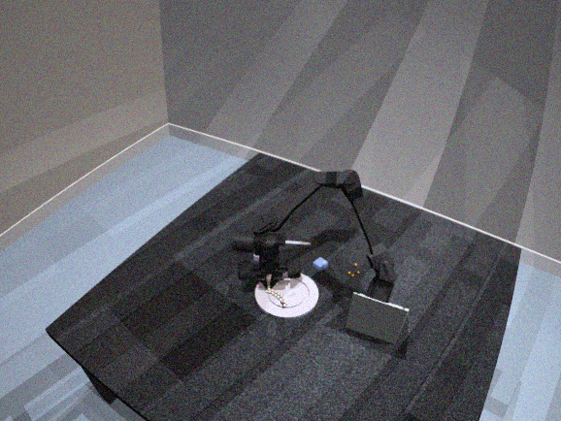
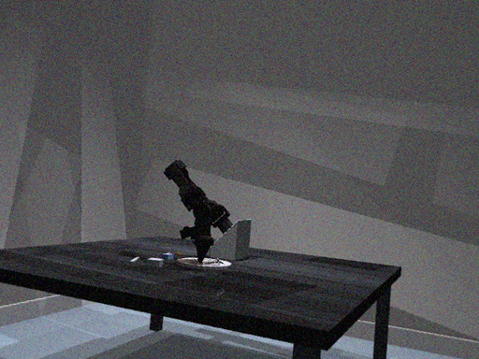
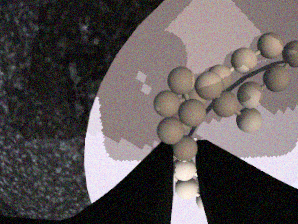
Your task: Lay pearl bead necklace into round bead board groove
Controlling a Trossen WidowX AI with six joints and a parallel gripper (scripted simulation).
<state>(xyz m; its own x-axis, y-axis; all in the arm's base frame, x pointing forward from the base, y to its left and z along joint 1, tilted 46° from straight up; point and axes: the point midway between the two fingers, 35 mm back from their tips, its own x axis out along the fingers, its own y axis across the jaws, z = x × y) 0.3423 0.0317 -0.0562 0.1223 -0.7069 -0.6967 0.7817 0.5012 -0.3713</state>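
Right now my gripper tip is 60 mm past the round white bead board, 20 mm to the left of it and 10 mm above it. The rest, counted from my gripper tip: small white block (110 mm ahead, 110 mm to the right); small blue cube (80 mm behind, 190 mm to the right, 10 mm below); thin white stick (60 mm ahead, 240 mm to the right, 10 mm below).
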